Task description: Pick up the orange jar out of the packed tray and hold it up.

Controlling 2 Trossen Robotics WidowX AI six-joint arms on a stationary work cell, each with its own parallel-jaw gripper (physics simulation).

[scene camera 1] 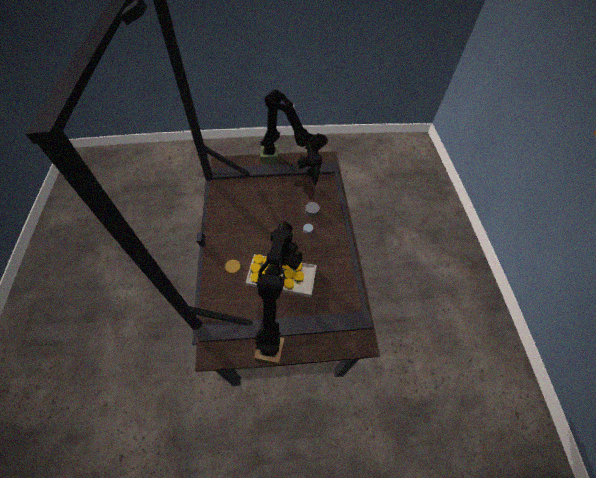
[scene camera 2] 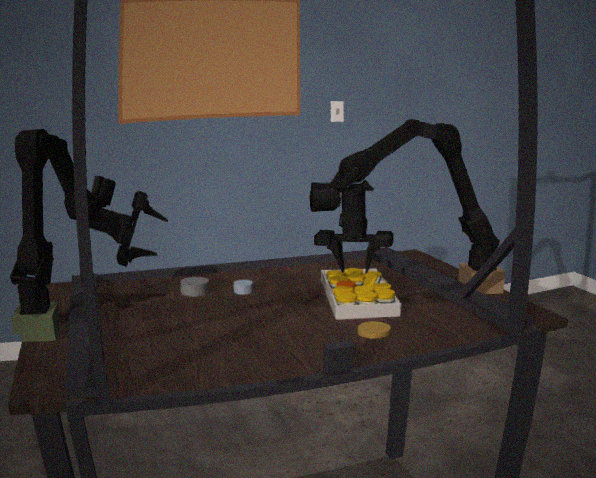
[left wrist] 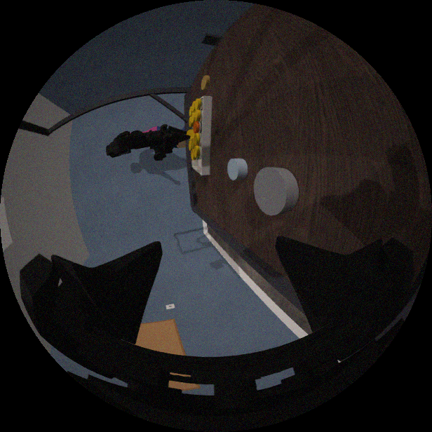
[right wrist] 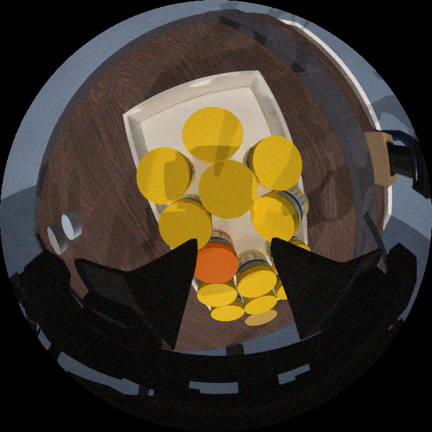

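Pixels of known places: left gripper, fingertip midpoint: (scene camera 1: 316,181) (scene camera 2: 162,237); right gripper, fingertip midpoint: (scene camera 2: 354,272); left arm's base, origin of the base link: (scene camera 1: 269,150) (scene camera 2: 34,309); right arm's base, origin of the base link: (scene camera 1: 269,347).
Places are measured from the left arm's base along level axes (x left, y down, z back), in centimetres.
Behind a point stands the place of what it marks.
Note:
The orange jar (scene camera 2: 345,284) @(x 6.7, y 1.0, z -73.8 cm) (left wrist: 196,127) (right wrist: 216,262) stands in the white tray (scene camera 1: 309,287) @(x 22.8, y 5.4, z -83.5 cm) (scene camera 2: 367,312) @(x -4.8, y 4.3, z -75.3 cm) (left wrist: 206,135) among several yellow-lidded jars (scene camera 2: 366,293) @(x -1.4, y 1.0, z -76.2 cm) (right wrist: 228,189). My right gripper (scene camera 2: 355,271) @(x 9.9, y -0.7, z -77.3 cm) (right wrist: 235,244) is partly open and empty, pointing down with its fingertips low over the tray. In the right wrist view the orange lid shows between the fingers, nearer the picture-left finger, which overlaps its edge. The arm hides this jar in scene camera 1. My left gripper (scene camera 2: 162,237) @(x 26.0, y -8.9, z -31.6 cm) (left wrist: 219,245) is open and empty, raised far from the tray.
A grey disc (scene camera 1: 312,207) @(x 24.8, y 2.7, z -39.3 cm) (scene camera 2: 194,286) @(x 21.0, y 3.1, z -39.0 cm) (left wrist: 276,191) and a smaller pale blue one (scene camera 1: 308,228) @(x 22.5, y 3.4, z -52.2 cm) (scene camera 2: 243,286) @(x 20.0, y 3.7, z -51.4 cm) (left wrist: 237,169) stand between the left gripper and the tray. A tan disc (scene camera 1: 232,266) @(x -13.4, y 4.5, z -74.0 cm) (scene camera 2: 374,330) @(x -15.2, y 4.6, z -73.1 cm) lies beside the tray. Dark frame posts (scene camera 2: 527,150) @(x -26.6, y -34.1, z -102.0 cm) rise at the table's edge.

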